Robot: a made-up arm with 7 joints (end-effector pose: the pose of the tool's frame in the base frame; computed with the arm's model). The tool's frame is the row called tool. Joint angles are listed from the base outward.
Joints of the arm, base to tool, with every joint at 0 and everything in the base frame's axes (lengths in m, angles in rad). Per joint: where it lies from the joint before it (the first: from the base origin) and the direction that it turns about. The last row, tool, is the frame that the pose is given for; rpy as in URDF.
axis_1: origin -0.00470 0.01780 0.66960 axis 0 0 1
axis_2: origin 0.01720 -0.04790 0.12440 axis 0 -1 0
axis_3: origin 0.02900 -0.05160 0.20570 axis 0 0 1
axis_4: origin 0.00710 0.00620 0.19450 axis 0 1 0
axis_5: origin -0.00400 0.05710 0.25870 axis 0 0 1
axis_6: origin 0.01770 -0.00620 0.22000 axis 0 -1 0
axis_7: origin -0.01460 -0.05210 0.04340 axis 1 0 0
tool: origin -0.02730 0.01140 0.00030 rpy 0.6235 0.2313 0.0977
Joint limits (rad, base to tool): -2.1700..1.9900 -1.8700..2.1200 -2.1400..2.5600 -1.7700..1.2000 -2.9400..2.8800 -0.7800..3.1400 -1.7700..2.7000
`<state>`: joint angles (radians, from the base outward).
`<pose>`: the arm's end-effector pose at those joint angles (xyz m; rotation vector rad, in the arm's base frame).
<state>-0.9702 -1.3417 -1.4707 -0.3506 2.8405 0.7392 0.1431</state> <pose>0.5162 -0.7072 0.8824 1.9206 0.4129 0.2841</pose>
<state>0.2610 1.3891 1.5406 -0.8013 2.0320 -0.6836 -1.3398</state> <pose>-0.6477 -0.6097 0.8654 1.4257 1.3553 -0.2692</pose>
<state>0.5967 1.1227 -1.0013 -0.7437 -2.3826 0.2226 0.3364</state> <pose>-0.7334 -0.1611 1.0755 -1.6833 0.9131 1.6698</pose>
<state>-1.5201 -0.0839 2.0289 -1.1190 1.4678 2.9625 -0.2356</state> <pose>-0.4665 -0.1652 1.4160 -1.2825 1.2284 -1.1085</pose>
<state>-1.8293 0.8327 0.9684 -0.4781 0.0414 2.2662 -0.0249</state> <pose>-0.0759 0.6722 1.2530 -1.1399 -1.7694 1.2951</pose>
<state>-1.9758 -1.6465 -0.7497 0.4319 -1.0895 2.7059 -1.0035</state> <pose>-0.5123 -0.6433 0.5864 -1.3200 1.2957 -0.5856</pose>
